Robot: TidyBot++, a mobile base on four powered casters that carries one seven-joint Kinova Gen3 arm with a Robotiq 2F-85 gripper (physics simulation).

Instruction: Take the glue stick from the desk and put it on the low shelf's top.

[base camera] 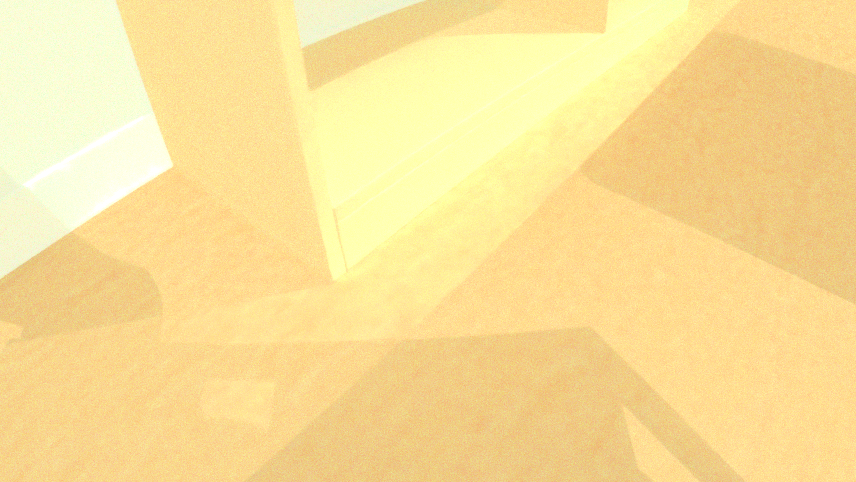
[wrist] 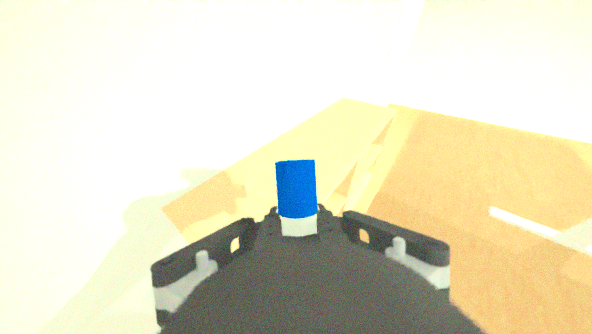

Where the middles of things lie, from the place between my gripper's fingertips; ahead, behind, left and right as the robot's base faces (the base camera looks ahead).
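Labels:
There's the glue stick [wrist: 295, 179], and my hand is 30 mm below it and 40 mm past it.

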